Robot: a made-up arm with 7 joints. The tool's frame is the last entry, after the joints. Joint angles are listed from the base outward. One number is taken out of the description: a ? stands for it. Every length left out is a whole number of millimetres.
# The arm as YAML. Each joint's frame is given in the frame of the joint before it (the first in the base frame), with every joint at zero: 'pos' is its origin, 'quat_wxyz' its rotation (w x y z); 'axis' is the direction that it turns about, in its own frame. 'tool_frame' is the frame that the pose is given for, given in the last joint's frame.
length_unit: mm
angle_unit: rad
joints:
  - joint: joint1
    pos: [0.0, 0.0, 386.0]
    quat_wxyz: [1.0, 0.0, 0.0, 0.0]
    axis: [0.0, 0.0, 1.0]
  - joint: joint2
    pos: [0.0, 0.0, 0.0]
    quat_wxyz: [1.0, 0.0, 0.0, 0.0]
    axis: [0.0, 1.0, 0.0]
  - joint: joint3
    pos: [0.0, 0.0, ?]
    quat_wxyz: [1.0, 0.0, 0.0, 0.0]
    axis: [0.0, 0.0, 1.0]
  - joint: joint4
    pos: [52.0, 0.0, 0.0]
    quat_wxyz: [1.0, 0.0, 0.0, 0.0]
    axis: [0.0, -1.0, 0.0]
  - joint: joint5
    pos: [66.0, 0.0, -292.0]
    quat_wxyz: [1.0, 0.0, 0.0, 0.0]
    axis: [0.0, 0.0, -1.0]
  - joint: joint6
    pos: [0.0, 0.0, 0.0]
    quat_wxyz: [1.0, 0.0, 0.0, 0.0]
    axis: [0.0, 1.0, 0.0]
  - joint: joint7
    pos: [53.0, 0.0, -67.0]
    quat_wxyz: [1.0, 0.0, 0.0, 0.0]
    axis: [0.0, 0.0, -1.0]
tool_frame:
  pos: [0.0, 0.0, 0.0]
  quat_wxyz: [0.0, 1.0, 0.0, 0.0]
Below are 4 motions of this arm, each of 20 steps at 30 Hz.
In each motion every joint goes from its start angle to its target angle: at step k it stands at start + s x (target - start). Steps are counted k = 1, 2, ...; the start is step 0. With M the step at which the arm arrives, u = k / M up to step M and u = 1 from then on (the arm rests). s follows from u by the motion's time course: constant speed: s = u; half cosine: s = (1 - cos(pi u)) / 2; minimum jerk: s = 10 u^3 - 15 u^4 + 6 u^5.
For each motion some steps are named. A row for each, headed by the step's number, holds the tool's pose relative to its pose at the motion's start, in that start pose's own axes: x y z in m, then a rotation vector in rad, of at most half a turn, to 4 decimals.
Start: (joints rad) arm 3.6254 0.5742 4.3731 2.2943 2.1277 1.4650 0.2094
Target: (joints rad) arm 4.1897 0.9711 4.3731 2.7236 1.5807 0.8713 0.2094
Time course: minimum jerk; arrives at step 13
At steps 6, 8, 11, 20:
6: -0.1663 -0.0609 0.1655 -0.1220 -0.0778 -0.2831
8: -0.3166 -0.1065 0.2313 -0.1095 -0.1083 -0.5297
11: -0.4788 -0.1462 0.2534 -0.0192 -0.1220 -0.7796
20: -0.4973 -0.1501 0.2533 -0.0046 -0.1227 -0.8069

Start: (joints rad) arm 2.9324 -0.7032 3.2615 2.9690 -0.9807 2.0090 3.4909
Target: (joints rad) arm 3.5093 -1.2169 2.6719 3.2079 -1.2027 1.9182 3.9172
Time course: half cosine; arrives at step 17
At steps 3, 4, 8, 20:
3: 0.0079 0.0287 -0.0022 0.0352 -0.0272 0.0167
4: 0.0151 0.0501 -0.0046 0.0606 -0.0506 0.0288
8: 0.0795 0.1718 -0.0322 0.1863 -0.2397 0.0958
20: 0.2804 0.3433 -0.1120 0.2448 -0.7318 0.2098

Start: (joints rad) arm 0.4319 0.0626 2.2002 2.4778 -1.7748 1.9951 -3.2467
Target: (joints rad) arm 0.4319 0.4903 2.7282 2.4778 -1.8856 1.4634 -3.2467
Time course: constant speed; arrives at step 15
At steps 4, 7, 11, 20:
4: -0.0052 -0.0292 0.0478 -0.1372 -0.1583 0.0242
7: -0.0042 -0.0530 0.0849 -0.2361 -0.2770 0.0666
11: 0.0041 -0.0871 0.1372 -0.3583 -0.4334 0.1545
20: 0.0215 -0.1230 0.1938 -0.4641 -0.5848 0.2768

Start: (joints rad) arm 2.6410 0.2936 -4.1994 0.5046 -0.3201 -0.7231 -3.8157
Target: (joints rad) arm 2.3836 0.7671 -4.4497 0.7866 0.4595 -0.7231 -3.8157
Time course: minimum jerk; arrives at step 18
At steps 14, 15, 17, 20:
14: 0.1930 -0.2016 -0.2220 0.9752 0.0610 0.9882
15: 0.2037 -0.2039 -0.2347 1.0140 0.0581 1.0355
17: 0.2127 -0.2054 -0.2452 1.0459 0.0552 1.0750
20: 0.2131 -0.2055 -0.2457 1.0474 0.0550 1.0768

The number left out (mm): 462.0
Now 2 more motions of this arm.
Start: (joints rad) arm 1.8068 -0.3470 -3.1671 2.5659 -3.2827 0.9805 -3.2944
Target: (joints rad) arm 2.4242 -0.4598 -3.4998 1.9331 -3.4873 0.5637 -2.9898
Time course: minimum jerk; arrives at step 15
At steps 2, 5, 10, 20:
2: -0.0041 -0.0059 -0.0041 0.0094 -0.0200 0.0113
5: -0.0379 -0.0660 -0.0478 0.1056 -0.2169 0.1206
10: -0.0594 -0.2446 -0.2056 0.4292 -0.7953 0.3937
20: -0.0398 -0.2972 -0.2657 0.5560 -0.9961 0.4551

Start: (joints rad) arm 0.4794 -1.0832 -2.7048 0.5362 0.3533 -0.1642 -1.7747
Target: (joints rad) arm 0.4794 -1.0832 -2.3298 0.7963 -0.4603 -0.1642 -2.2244
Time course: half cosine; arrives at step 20
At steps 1, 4, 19, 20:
1: 0.0012 0.0006 -0.0001 -0.0016 0.0025 -0.0094
4: 0.0183 0.0083 -0.0024 -0.0270 0.0377 -0.1456
19: 0.1923 0.0326 -0.0638 -0.4430 0.2639 -1.4794
20: 0.1933 0.0324 -0.0644 -0.4469 0.2645 -1.4882

